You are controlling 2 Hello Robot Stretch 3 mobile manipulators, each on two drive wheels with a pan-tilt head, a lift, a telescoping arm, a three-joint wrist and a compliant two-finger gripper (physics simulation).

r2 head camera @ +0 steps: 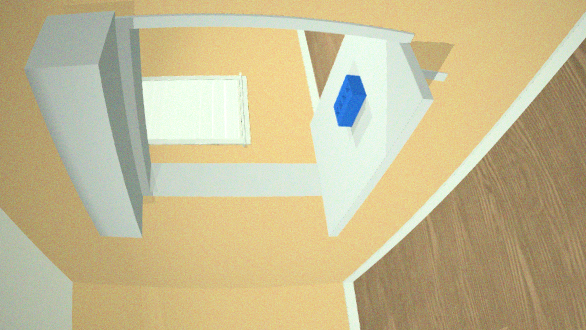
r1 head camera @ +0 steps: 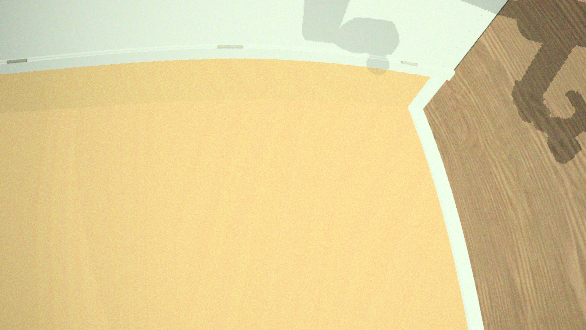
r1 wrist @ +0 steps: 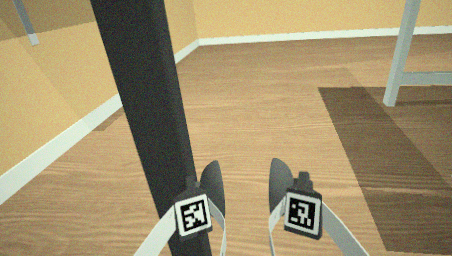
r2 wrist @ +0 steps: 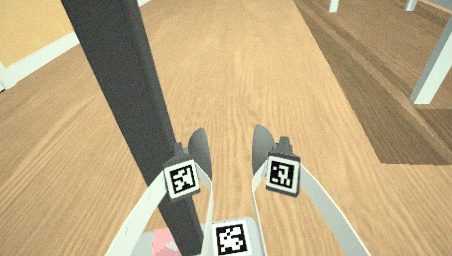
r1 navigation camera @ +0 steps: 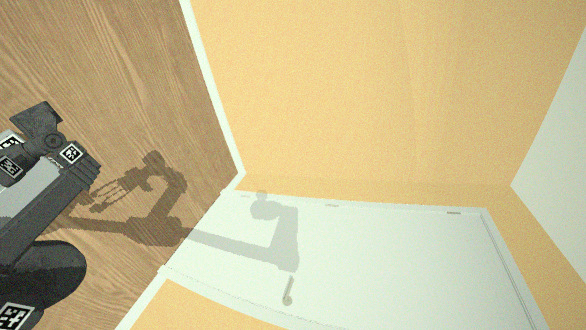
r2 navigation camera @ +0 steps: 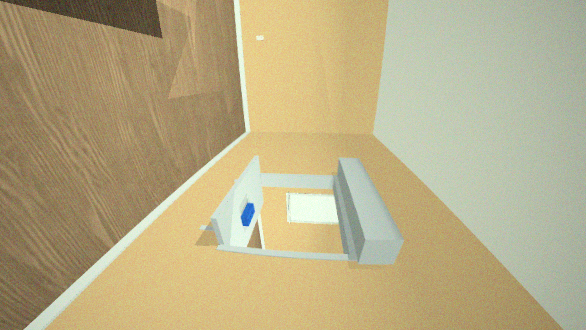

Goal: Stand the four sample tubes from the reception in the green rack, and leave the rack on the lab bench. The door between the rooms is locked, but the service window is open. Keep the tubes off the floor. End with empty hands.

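The r1 gripper (r1 wrist: 247,187) is open in the r1 wrist view, nothing between its fingers, above wooden floor. The r2 gripper (r2 wrist: 230,152) is open and empty in the r2 wrist view, also above wooden floor. The service window (r2 head camera: 235,180) (r2 navigation camera: 300,181) is open in the r2 head and navigation views. A blue block with small holes (r2 head camera: 351,102) (r2 navigation camera: 248,214) stands on its white sill (r2 head camera: 345,165) (r2 navigation camera: 254,185). The white door (r1 head camera: 150,30) (r1 navigation camera: 390,260) is shut. The sample tubes and the green rack do not show in the current views.
A long grey box (r2 head camera: 85,150) (r2 navigation camera: 375,215) runs along the window's side opposite the sill. A pale panel (r2 head camera: 195,110) (r2 navigation camera: 312,207) shows through the opening. A table leg (r1 wrist: 400,60) (r2 wrist: 435,65) stands right of each gripper, and a dark mast (r1 wrist: 145,110) (r2 wrist: 120,85) rises left.
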